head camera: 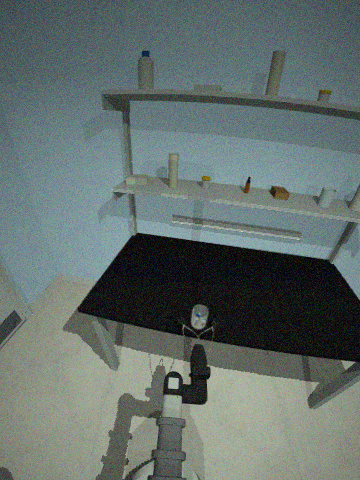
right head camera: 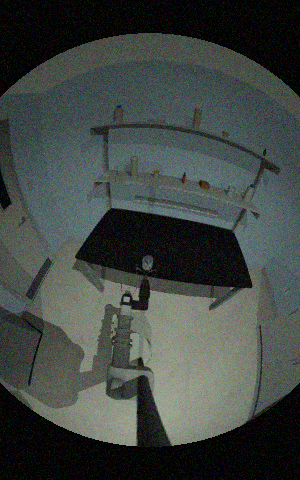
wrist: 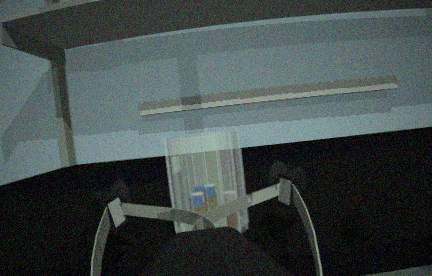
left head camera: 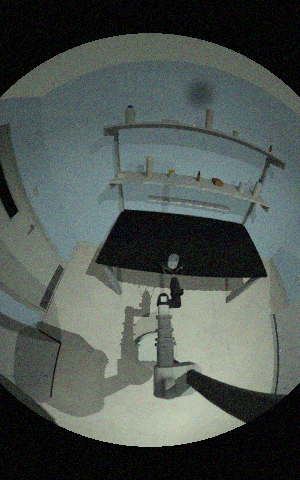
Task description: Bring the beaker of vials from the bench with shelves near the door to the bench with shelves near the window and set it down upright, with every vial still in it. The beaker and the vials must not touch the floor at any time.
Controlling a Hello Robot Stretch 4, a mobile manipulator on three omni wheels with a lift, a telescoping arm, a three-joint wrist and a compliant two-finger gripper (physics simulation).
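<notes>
The clear beaker [head camera: 200, 312] [left head camera: 173, 259] [right head camera: 147, 260] [wrist: 181, 172] stands upright on the black top of a bench with shelves [head camera: 280, 300] [left head camera: 200, 240] [right head camera: 195, 245] [wrist: 360, 200], near its front edge. Several vials [wrist: 197, 201], some with blue caps, stand inside it. My gripper [head camera: 198, 326] [left head camera: 172, 269] [right head camera: 146, 270] [wrist: 200, 187] is open. Its fingertips are to the left and right of the beaker, with a gap on each side in the wrist view. The gripper's dark body hides part of the beaker's base there. The other bench does not show in these views.
The lower shelf [head camera: 235, 199] [left head camera: 185, 183] and upper shelf [head camera: 200, 97] [left head camera: 175, 126] hold bottles, jars and small boxes above the bench. Bench legs [head camera: 105, 345] [head camera: 335, 385] stand at both sides. A pale door-like panel [left head camera: 27, 255] is at the left.
</notes>
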